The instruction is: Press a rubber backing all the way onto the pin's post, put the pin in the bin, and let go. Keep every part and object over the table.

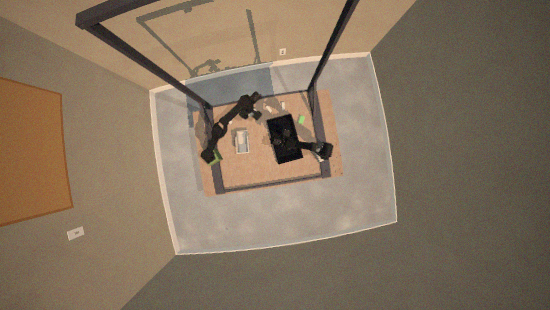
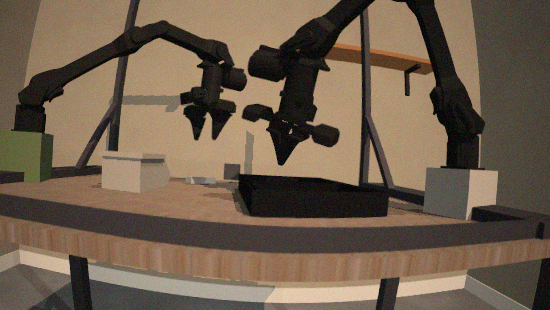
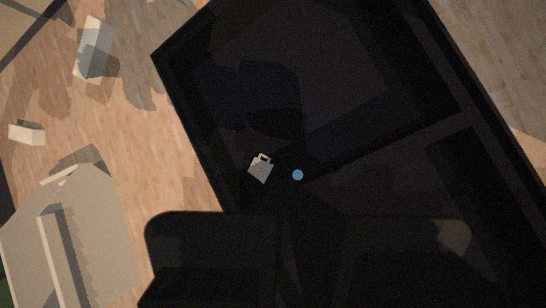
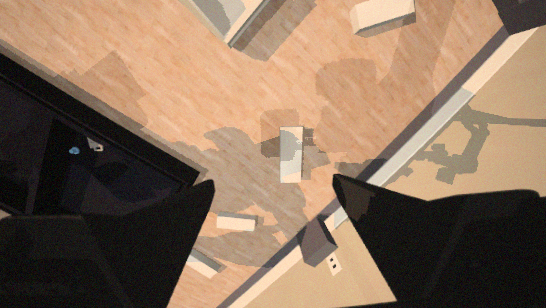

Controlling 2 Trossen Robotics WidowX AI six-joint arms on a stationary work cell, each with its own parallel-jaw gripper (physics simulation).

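Frame: origin at the left arm's base, x left, y ahead, z down, level; metres.
Seen in the pictures: left gripper, fingertip midpoint: (image 1: 280, 137) (image 2: 280, 164) (image 3: 284, 185) (image 4: 16, 166); right gripper, fingertip midpoint: (image 1: 251, 112) (image 2: 204, 140) (image 4: 273, 182); right arm's base, origin of the base link: (image 1: 210, 157).
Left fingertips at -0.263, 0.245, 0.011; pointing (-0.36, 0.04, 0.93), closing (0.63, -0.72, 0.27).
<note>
Pixels of each thing's middle, then the offset from my left fingertips to it, as dx, dy, dz.
- small pale grey piece with a loop, body centre: (image 3: 259, 167) (image 4: 93, 142) -0.026, +0.028, +0.059
- black divided tray, body centre: (image 3: 334, 173) (image 2: 296, 191) (image 4: 53, 166) (image 1: 284, 139) +0.021, -0.028, +0.050
- small blue disc, body centre: (image 3: 297, 175) (image 4: 73, 151) +0.004, +0.002, +0.061
- pale open box, body centre: (image 3: 72, 241) (image 2: 138, 170) (image 1: 243, 142) -0.107, +0.290, +0.032
- smaller pale block, body centre: (image 4: 236, 221) -0.265, -0.024, +0.063
- green block, body centre: (image 1: 301, 119) -0.061, -0.226, +0.061
A small pale grey piece with a loop (image 3: 260, 168) (image 4: 95, 145), seemingly the pin, lies in the black divided tray (image 1: 289, 159) (image 2: 320, 206). A small blue disc (image 3: 297, 175) (image 4: 74, 150), seemingly the backing, lies apart beside it. The post cannot be made out. A pale open box (image 1: 242, 150) (image 2: 120, 172) stands away from the tray; which container is the bin is unclear. My left gripper (image 2: 281, 161) is shut and empty, pointing down above the tray. My right gripper (image 2: 205, 138) (image 4: 273, 182) is open and empty, high over the table between box and tray.
A pale block (image 4: 291, 155) lies on the table below the right gripper, with a smaller pale block (image 4: 236, 221) near it. A green block (image 1: 301, 119) lies beyond the tray. Dark frame posts (image 2: 365, 100) rise at the table's edges.
</note>
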